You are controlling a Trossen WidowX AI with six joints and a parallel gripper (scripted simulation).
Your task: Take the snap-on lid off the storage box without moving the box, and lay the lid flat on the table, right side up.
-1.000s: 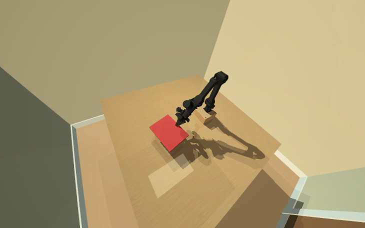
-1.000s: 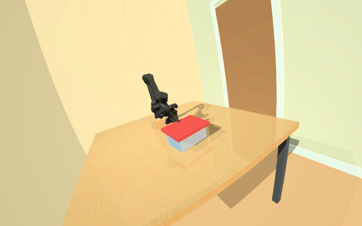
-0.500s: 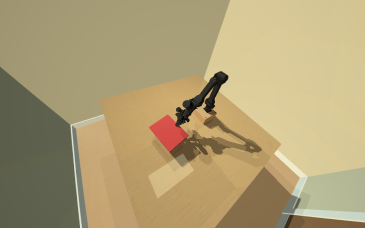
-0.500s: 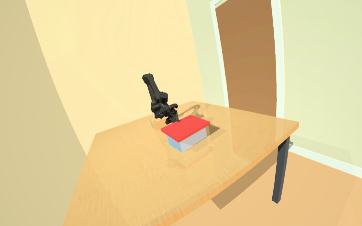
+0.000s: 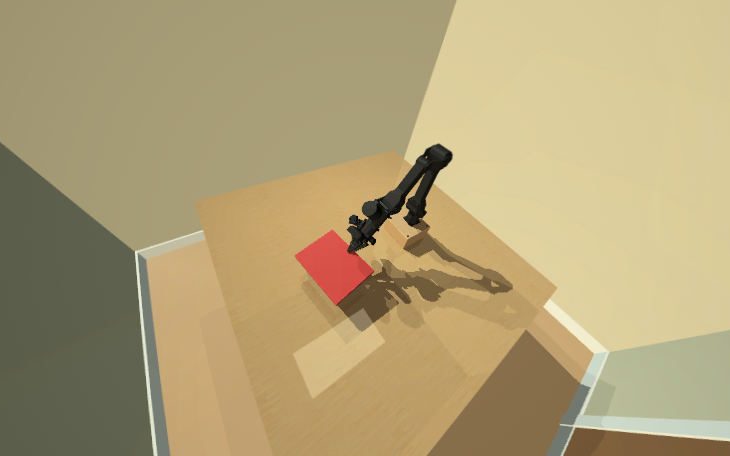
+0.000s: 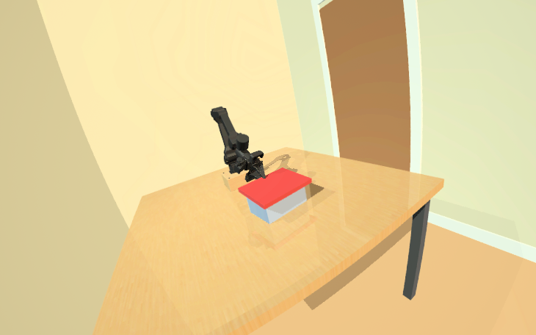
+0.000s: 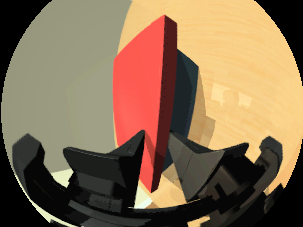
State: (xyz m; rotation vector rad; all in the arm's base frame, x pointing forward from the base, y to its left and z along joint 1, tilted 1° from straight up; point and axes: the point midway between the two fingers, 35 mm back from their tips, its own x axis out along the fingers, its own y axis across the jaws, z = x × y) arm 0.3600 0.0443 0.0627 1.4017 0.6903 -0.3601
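Now: gripper tip 8 cm short of the red lid and 2 cm to the right of it. The rest, counted from my gripper tip: grey storage box 7 cm ahead, 6 cm below, 2 cm to the left.
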